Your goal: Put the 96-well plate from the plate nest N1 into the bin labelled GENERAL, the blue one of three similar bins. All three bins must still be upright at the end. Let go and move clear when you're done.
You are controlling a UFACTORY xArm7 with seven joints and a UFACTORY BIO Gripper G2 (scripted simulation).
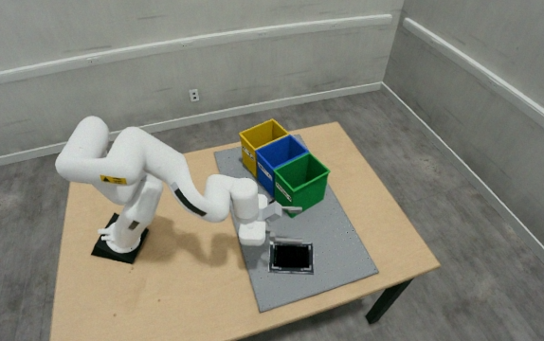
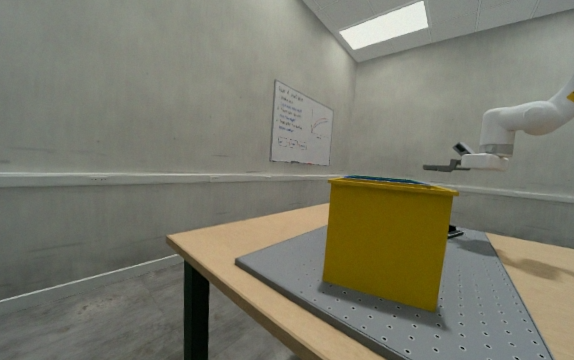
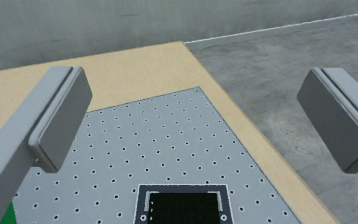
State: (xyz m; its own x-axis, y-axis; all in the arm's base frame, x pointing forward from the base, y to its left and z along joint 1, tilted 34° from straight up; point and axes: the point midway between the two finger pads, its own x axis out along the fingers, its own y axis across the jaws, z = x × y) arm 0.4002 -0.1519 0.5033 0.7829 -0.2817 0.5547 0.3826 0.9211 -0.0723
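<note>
My gripper is now 20 cm above the black 96-well plate. Also, from my hand: blue bin: 12 cm ahead, 36 cm to the left, 14 cm below; green bin: 15 cm ahead, 23 cm to the left, 14 cm below; plate nest N1: 22 cm below.
</note>
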